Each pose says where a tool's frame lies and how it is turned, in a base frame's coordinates. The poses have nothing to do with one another.
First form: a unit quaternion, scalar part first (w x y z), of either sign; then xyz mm.
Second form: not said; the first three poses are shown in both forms.
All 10 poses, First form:
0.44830 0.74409 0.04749 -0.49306 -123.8 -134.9 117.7
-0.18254 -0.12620 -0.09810 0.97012 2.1 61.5 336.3
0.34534 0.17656 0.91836 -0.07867 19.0 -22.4 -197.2
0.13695 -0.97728 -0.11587 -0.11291 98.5 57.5 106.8
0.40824 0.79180 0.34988 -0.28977 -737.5 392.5 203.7
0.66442 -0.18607 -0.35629 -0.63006 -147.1 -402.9 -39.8
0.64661 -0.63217 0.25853 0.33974 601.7 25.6 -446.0
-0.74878 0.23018 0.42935 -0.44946 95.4 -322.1 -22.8
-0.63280 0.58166 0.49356 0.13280 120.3 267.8 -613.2
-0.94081 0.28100 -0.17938 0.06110 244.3 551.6 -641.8
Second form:
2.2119 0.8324 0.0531 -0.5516 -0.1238 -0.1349 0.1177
2.7745 0.1284 0.0998 -0.9867 0.0021 0.0615 0.3363
2.4364 0.1881 0.9786 -0.0838 0.0190 -0.0224 -0.1972
2.8668 -0.9866 -0.1170 -0.1140 0.0985 0.0575 0.1068
2.3005 0.8674 0.3833 -0.3174 -0.7375 0.3925 0.2037
1.6882 -0.2490 -0.4767 -0.8431 -0.1471 -0.4029 -0.0398
1.7353 -0.8287 0.3389 0.4454 0.6017 0.0256 -0.4460
1.4492 -0.3473 -0.6478 0.6781 0.0954 -0.3221 -0.0228
1.7713 -0.7512 -0.6374 -0.1715 0.1203 0.2678 -0.6132
0.6916 -0.8291 0.5293 -0.1803 0.2443 0.5516 -0.6418

